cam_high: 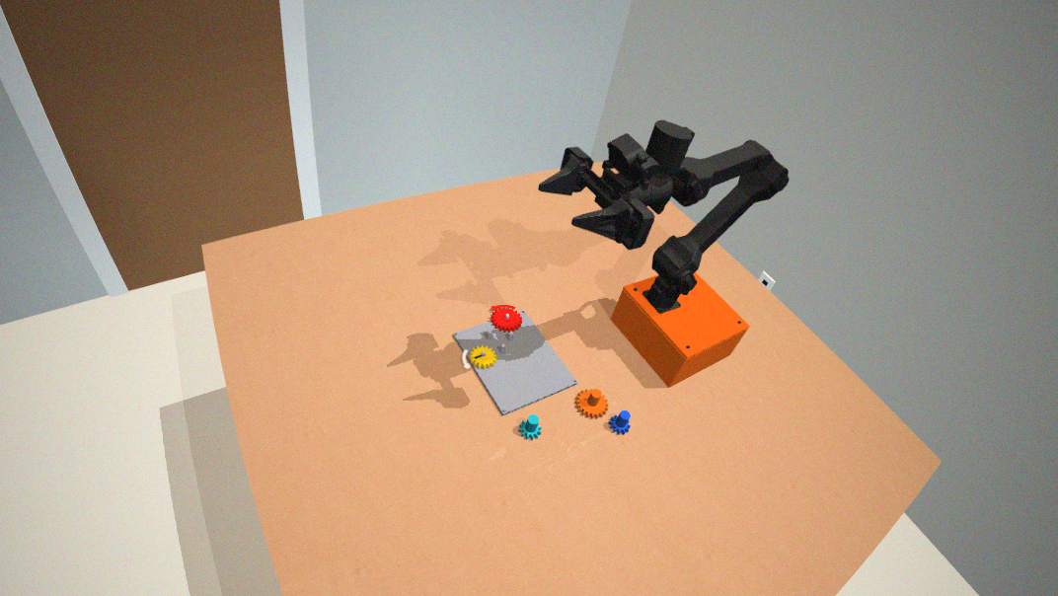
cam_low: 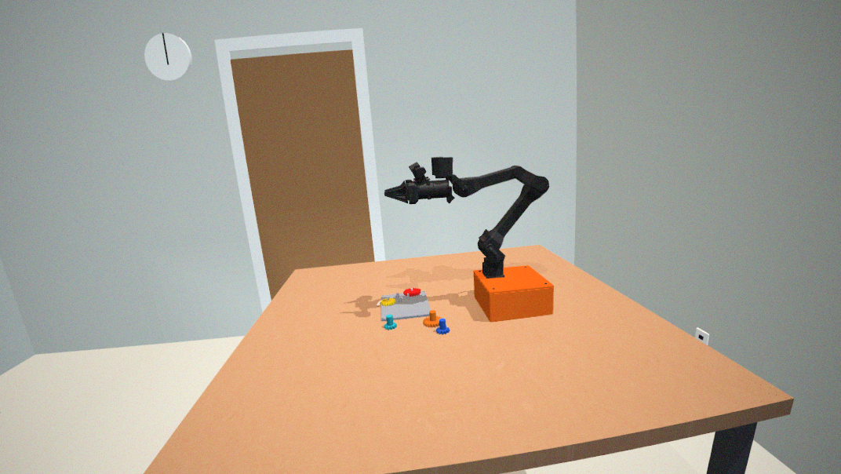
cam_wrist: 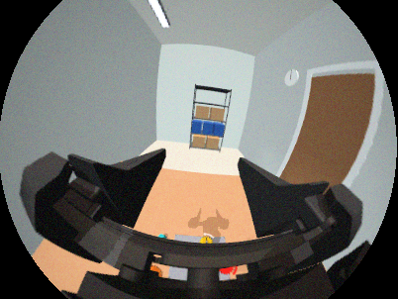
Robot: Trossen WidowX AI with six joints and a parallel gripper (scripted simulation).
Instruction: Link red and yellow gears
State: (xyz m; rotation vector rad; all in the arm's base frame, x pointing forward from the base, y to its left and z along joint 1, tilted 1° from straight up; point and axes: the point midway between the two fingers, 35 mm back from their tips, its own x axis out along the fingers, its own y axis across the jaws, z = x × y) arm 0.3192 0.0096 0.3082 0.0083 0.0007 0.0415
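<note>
My gripper tip is now 400 mm above the orange gear, 120 mm past it and 100 mm to the right of it. From my gripper tip the other things lie so: red gear 400 mm below, 140 mm to the right, 60 mm behind; then yellow gear 400 mm below, 70 mm to the right, 30 mm ahead; then teal gear 400 mm below, 110 mm to the left, 20 mm ahead.
</note>
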